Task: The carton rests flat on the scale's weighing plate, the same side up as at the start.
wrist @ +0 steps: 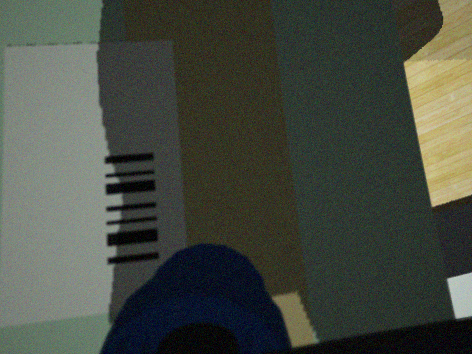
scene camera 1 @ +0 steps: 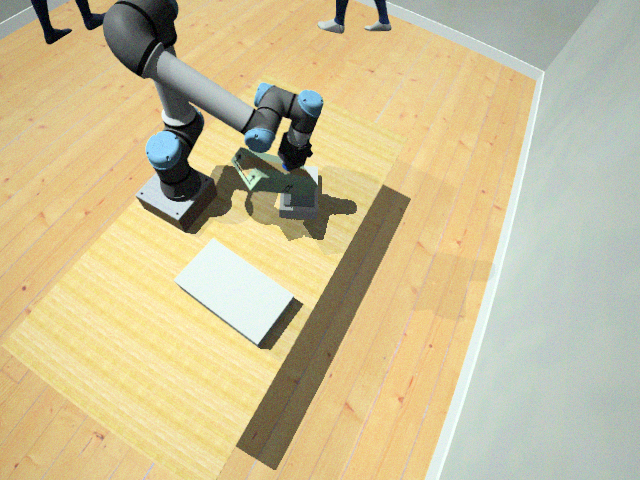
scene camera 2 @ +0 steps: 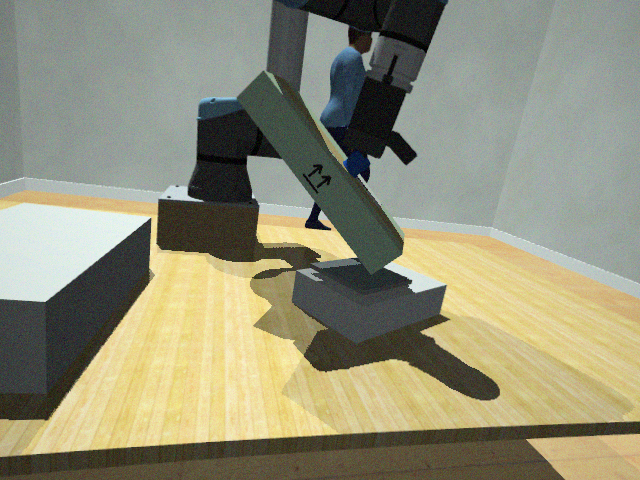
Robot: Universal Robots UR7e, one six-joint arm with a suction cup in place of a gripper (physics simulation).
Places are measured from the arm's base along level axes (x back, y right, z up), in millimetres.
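Where they show: end effector, tool point: (wrist: pixel 200 255) (scene camera 1: pixel 287 168) (scene camera 2: pixel 353 177); arm's base, origin of the base link: (scene camera 1: pixel 181 184) (scene camera 2: pixel 220 196).
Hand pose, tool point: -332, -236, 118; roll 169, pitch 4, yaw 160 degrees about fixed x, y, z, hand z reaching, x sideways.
Note:
Each offset is from my tool point to the centre of the thing, as dx, dy, dz. "pt": to the spot under its first point.
The carton @[+10, +40, +2] (scene camera 1: pixel 273 181) (scene camera 2: pixel 352 219) (wrist: pixel 345 150) is pale green with a tan tape strip, a barcode label and double-arrow marks. It is steeply tilted, its lower end at the scale and its other end raised toward the robot's base. The scale @[-22, -63, -186] (scene camera 1: pixel 298 212) (scene camera 2: pixel 330 305) is a low grey block with a dark weighing plate @[pt -75, +7, -149] (scene camera 2: pixel 343 276). The carton's lowest corner is at the plate in scene view 2; whether it touches cannot be told. My gripper's blue suction cup (scene camera 1: pixel 285 166) (scene camera 2: pixel 356 163) (wrist: pixel 205 295) is against the carton's labelled upper face, holding it. The contact spot is partly hidden.
A large white block @[-95, +434, -175] (scene camera 1: pixel 235 291) (scene camera 2: pixel 67 248) lies on the wooden table top, apart from the scale. The arm's base box (scene camera 1: pixel 175 209) (scene camera 2: pixel 206 224) stands behind the carton. A person (scene camera 2: pixel 345 87) stands in the background beyond the arm.

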